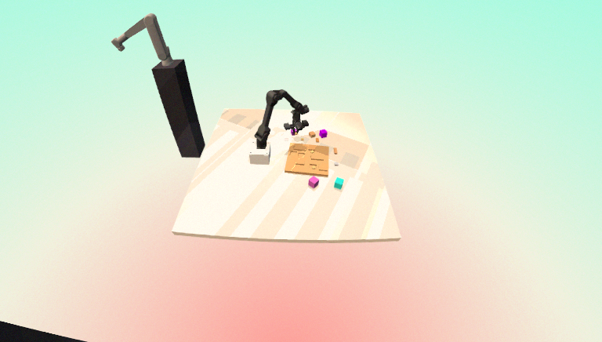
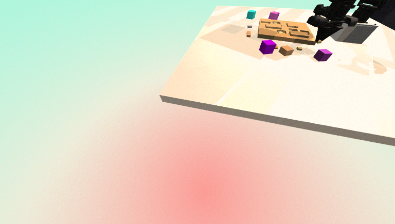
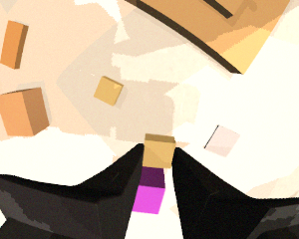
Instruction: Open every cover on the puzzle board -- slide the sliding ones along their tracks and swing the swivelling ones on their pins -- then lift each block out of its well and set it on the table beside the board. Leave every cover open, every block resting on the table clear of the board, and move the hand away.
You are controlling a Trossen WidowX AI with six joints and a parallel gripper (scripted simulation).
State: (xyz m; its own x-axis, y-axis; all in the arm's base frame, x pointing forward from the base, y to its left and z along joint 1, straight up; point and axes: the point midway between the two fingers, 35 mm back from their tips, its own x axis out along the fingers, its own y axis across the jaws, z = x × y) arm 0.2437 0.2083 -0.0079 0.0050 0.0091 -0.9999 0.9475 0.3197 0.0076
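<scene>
The dark purple block is 2 cm behind my gripper tip, 6 cm to the left of it and 3 cm below it. The rest, counted from my gripper tip: small grey piece 29 cm ahead, 28 cm to the right, 5 cm below; then magenta block 11 cm ahead, 47 cm to the right, 3 cm below; then small orange piece 30 cm ahead, 14 cm to the right, 5 cm below.
</scene>
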